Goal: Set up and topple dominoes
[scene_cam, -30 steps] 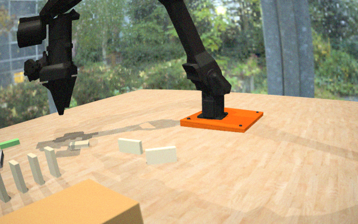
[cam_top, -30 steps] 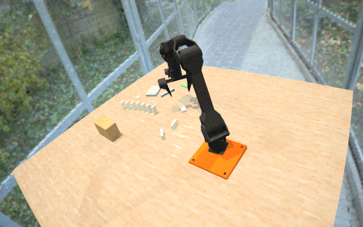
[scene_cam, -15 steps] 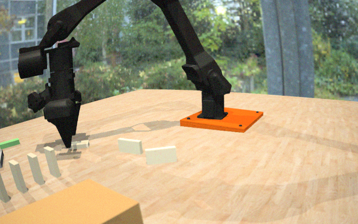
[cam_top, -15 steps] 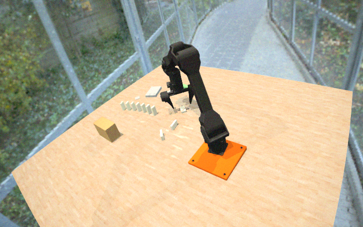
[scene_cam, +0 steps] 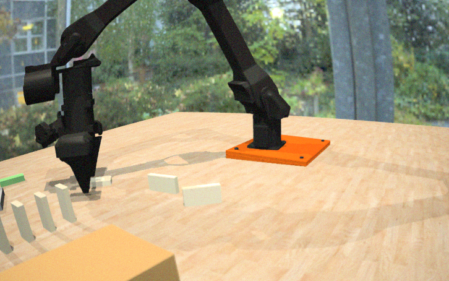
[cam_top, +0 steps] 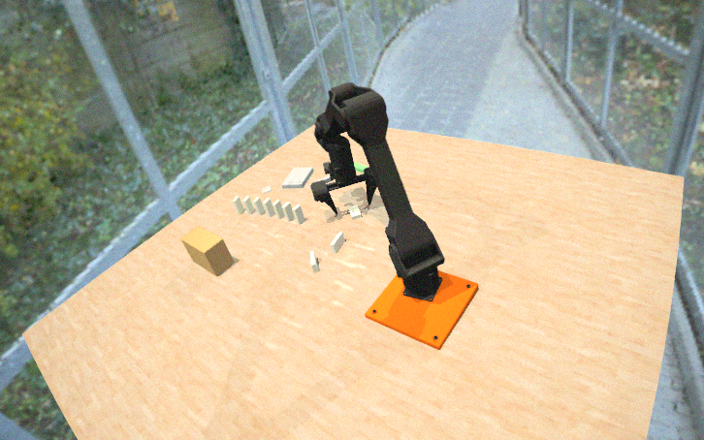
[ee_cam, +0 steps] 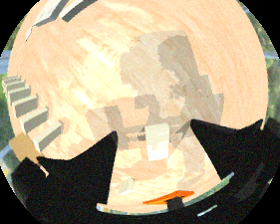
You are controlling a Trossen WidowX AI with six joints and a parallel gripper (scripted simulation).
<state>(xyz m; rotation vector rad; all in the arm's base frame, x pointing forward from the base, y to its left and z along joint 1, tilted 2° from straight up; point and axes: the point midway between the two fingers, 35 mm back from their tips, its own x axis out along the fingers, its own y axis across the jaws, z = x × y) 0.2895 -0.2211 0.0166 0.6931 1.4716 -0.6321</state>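
The green block lies 9 cm ahead of my gripper tip and 20 cm to the right of it. Round my gripper tip: grey bar (16 cm ahead, 11 cm to the right, 1 cm above); then tan box (26 cm ahead, 30 cm to the left, 4 cm above); then flat pale plate (26 cm ahead, 10 cm to the right, 1 cm above).
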